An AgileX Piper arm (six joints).
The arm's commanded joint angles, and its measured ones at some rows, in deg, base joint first. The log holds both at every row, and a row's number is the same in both.
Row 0, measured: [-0.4, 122.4, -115.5, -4.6, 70.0, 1.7]
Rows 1 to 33, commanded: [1.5, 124.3, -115.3, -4.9, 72.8, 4.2]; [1.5, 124.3, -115.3, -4.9, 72.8, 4.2]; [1.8, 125.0, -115.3, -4.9, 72.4, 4.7]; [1.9, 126.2, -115.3, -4.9, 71.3, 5.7]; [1.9, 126.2, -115.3, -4.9, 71.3, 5.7]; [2.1, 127.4, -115.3, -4.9, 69.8, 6.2]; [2.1, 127.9, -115.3, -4.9, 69.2, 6.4]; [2.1, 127.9, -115.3, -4.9, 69.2, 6.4]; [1.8, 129.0, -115.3, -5.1, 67.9, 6.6]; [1.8, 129.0, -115.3, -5.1, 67.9, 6.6]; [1.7, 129.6, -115.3, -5.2, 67.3, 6.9]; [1.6, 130.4, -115.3, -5.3, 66.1, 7.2]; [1.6, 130.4, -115.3, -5.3, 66.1, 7.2]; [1.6, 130.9, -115.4, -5.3, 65.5, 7.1]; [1.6, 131.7, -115.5, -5.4, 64.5, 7.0]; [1.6, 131.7, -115.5, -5.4, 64.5, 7.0]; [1.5, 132.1, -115.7, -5.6, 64.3, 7.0]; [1.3, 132.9, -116.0, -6.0, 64.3, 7.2]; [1.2, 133.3, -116.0, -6.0, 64.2, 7.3]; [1.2, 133.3, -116.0, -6.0, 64.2, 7.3]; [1.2, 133.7, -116.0, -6.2, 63.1, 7.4]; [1.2, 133.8, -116.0, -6.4, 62.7, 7.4]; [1.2, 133.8, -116.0, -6.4, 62.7, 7.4]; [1.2, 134.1, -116.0, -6.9, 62.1, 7.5]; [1.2, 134.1, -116.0, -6.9, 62.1, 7.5]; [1.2, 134.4, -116.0, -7.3, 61.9, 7.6]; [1.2, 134.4, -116.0, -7.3, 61.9, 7.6]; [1.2, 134.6, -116.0, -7.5, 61.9, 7.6]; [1.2, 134.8, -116.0, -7.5, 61.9, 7.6]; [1.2, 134.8, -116.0, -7.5, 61.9, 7.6]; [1.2, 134.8, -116.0, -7.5, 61.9, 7.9]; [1.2, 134.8, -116.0, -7.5, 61.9, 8.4]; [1.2, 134.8, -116.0, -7.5, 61.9, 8.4]
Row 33, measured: [1.7, 134.6, -115.9, -6.9, 62.5, 7.7]
